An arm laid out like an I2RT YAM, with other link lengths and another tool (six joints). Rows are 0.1 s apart.
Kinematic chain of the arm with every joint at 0, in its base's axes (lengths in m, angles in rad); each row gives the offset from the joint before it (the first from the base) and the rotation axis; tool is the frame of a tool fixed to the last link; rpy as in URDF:
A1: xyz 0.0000 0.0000 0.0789 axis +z
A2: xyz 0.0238 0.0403 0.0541 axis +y
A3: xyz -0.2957 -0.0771 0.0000 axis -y
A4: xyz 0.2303 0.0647 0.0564 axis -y
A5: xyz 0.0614 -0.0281 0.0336 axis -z
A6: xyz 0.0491 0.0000 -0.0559 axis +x
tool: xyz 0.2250 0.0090 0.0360 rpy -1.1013 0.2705 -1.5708
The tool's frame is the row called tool.
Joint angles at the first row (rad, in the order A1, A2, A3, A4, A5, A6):
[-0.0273, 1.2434, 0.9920, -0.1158, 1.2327, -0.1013]
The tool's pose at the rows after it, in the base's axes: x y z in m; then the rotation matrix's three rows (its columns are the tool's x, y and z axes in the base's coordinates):
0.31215, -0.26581, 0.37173; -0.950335, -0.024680, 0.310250; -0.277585, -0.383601, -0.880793; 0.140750, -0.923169, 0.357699
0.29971, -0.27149, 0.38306; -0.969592, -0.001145, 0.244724; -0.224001, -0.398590, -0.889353; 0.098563, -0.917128, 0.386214
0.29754, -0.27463, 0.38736; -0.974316, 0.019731, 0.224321; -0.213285, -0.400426, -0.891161; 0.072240, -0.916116, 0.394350
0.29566, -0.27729, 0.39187; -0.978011, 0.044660, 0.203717; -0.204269, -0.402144, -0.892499; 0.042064, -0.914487, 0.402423
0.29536, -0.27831, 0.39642; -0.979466, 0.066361, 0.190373; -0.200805, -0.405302, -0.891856; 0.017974, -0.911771, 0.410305
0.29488, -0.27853, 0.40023; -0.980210, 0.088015, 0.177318; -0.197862, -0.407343, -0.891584; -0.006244, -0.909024, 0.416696
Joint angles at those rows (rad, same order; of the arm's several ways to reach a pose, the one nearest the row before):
[-0.0276, 1.2434, 0.9920, -0.0746, 1.2575, -0.1013]
[-0.0322, 1.2434, 0.9920, -0.0246, 1.3091, -0.1024]
[-0.0425, 1.2434, 0.9920, 0.0055, 1.3098, -0.1051]
[-0.0513, 1.2434, 0.9920, 0.0368, 1.3102, -0.1051]
[-0.0547, 1.2434, 0.9920, 0.0693, 1.3106, -0.1123]
[-0.0547, 1.2434, 0.9920, 0.0948, 1.3136, -0.1127]

